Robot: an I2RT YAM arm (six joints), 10 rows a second.
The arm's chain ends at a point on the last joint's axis. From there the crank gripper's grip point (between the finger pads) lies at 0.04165 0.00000 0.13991 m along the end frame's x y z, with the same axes.
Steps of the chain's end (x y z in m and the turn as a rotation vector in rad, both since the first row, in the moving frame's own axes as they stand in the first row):
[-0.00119 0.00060 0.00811 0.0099 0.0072 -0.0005]
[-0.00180 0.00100 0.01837 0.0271 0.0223 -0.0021]
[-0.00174 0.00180 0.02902 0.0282 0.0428 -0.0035]
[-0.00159 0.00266 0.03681 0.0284 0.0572 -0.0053]
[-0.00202 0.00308 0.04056 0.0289 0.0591 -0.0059]
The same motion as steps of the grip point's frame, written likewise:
[-0.00018 -0.00080 0.00780 0.0099 0.0072 -0.0005]
[0.00130 -0.00287 0.01735 0.0271 0.0223 -0.0021]
[0.00420 -0.00227 0.02705 0.0282 0.0428 -0.0035]
[0.00633 -0.00152 0.03414 0.0284 0.0572 -0.0053]
[0.00616 -0.00119 0.03779 0.0289 0.0591 -0.0059]

